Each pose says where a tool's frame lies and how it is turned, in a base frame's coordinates. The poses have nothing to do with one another.
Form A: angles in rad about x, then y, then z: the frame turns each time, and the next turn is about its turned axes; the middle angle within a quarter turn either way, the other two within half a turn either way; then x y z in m.
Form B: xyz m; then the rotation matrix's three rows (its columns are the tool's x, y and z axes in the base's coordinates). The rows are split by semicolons. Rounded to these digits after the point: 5 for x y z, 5 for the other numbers.
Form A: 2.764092 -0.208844 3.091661 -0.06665 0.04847 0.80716
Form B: -0.06665 0.04847 0.80716; -0.97705 -0.04883 -0.20733; 0.02993 0.93224 -0.36059; 0.21089 -0.35852 -0.90939
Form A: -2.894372 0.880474 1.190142 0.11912 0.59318 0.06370
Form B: 0.11912 0.59318 0.06370; 0.23658 -0.59121 0.77104; -0.97029 -0.18506 0.15583; 0.05056 -0.78500 -0.61743
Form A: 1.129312 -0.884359 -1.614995 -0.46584 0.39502 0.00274
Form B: -0.46584 0.39502 0.00274; -0.02800 0.63317 -0.77351; -0.39596 -0.71754 -0.57302; -0.91784 0.29024 0.27081
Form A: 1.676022 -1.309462 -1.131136 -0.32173 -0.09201 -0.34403
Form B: -0.32173 -0.09201 -0.34403; 0.10997 0.23380 -0.96605; -0.31386 -0.91404 -0.25694; -0.94308 0.33146 -0.02714
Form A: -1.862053 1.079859 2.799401 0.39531 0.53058 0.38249
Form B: 0.39531 0.53058 0.38249; -0.44412 -0.15820 0.88189; 0.69942 0.55397 0.45160; -0.55998 0.81737 -0.13538
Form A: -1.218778 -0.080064 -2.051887 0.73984 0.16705 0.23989
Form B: 0.73984 0.16705 0.23989; -0.46126 0.88365 -0.07998; -0.34040 -0.09300 0.93567; 0.81937 0.45882 0.34369
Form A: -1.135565 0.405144 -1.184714 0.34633 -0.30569 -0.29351
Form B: 0.34633 -0.30569 -0.29351; 0.34608 0.85140 0.39415; -0.52517 -0.17233 0.83337; 0.77745 -0.49541 0.38749
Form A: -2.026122 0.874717 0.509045 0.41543 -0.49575 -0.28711
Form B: 0.41543 -0.49575 -0.28711; 0.55991 -0.31249 0.76736; -0.81611 -0.04813 0.57589; -0.14303 -0.94870 -0.28198
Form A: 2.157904 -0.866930 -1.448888 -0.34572 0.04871 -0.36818
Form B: -0.34572 0.04871 -0.36818; 0.07870 0.64237 -0.76235; 0.47266 -0.69734 -0.53880; -0.87772 -0.31793 -0.35850
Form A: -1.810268 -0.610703 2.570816 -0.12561 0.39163 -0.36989
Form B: -0.12561 0.39163 -0.36989; -0.68938 -0.44263 -0.57344; -0.59692 -0.10139 0.79587; -0.41041 0.89096 -0.19432
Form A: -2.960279 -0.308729 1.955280 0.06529 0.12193 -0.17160
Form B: 0.06529 0.12193 -0.17160; -0.35735 -0.88316 -0.30385; -0.93235 0.31814 0.17180; -0.05506 0.34468 -0.93710
